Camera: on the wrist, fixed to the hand. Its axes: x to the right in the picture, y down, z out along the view.
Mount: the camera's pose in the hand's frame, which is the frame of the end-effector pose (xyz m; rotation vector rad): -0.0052 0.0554 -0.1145 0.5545 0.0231 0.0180
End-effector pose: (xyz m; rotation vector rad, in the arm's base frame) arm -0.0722 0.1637 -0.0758 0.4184 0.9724 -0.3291
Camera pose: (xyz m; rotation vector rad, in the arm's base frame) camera -0.1328 0.2677 -0.1173 0.9356 0.8910 -0.5810
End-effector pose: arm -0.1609 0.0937 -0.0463 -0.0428 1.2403 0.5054
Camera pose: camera -0.2858 0.1068 -0.0671 0.4324 1.3677 0.1631
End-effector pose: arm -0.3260 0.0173 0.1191 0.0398 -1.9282 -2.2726
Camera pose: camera -0.3009 -0.1026 0.1538 0.1124 -2.4632 -1.6480
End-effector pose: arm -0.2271 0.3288 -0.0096 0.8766 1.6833 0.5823
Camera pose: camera -0.3219 0.3646 0.0675 1.2786 1.8927 0.1281
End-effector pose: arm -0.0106 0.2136 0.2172 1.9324 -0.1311 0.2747
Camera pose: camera -0.0426 0.2992 0.3058 2.4772 -0.0593 0.3734
